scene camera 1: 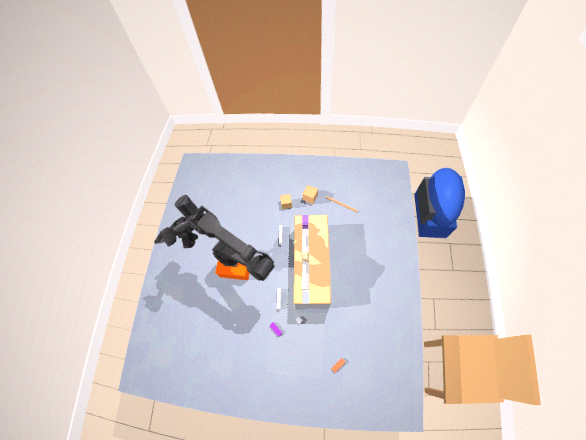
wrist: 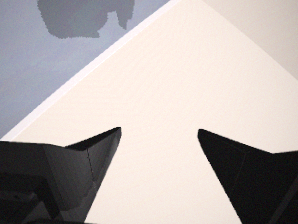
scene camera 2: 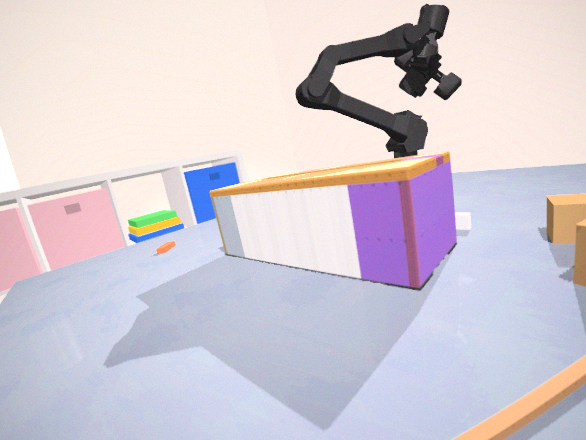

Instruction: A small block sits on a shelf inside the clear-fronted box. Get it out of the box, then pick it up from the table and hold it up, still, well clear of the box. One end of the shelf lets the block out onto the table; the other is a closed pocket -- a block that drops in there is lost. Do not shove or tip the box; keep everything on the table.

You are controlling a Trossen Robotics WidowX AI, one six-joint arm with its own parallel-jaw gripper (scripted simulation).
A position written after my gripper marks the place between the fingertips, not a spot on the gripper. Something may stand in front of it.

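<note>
There is a long box (scene camera 2: pixel 393 221), and I see the same long box (scene camera 1: pixel 311 279) again, while in the wrist view the long box is out of frame. I also see my gripper (scene camera 2: pixel 427 83). My gripper (scene camera 1: pixel 159 238) shows here as well, and so does my gripper (wrist: pixel 159 131).
</note>
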